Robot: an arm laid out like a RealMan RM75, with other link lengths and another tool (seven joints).
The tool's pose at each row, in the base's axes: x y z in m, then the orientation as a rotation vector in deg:
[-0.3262, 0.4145, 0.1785, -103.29, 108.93, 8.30]
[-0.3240, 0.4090, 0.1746, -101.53, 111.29, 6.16]
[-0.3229, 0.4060, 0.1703, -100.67, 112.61, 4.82]
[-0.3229, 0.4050, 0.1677, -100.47, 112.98, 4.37]
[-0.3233, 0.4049, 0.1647, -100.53, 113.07, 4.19]
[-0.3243, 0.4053, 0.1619, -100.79, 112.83, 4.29]
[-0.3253, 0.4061, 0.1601, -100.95, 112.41, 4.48]
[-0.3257, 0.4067, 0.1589, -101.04, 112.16, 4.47]
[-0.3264, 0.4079, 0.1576, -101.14, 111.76, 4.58]
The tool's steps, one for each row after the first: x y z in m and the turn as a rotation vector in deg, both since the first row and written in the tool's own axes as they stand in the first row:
[0.0067, -0.0017, 0.0017, 1.29, 1.67, 1.68]
[0.0112, -0.0019, 0.0045, 1.99, 2.75, 2.52]
[0.0133, -0.0014, 0.0063, 2.20, 3.10, 2.73]
[0.0146, -0.0002, 0.0088, 2.23, 3.27, 2.71]
[0.0155, 0.0016, 0.0111, 2.12, 3.18, 2.48]
[0.0155, 0.0031, 0.0127, 2.09, 2.90, 2.22]
[0.0155, 0.0038, 0.0138, 2.14, 2.79, 2.04]
[0.0149, 0.0050, 0.0152, 2.18, 2.53, 1.81]

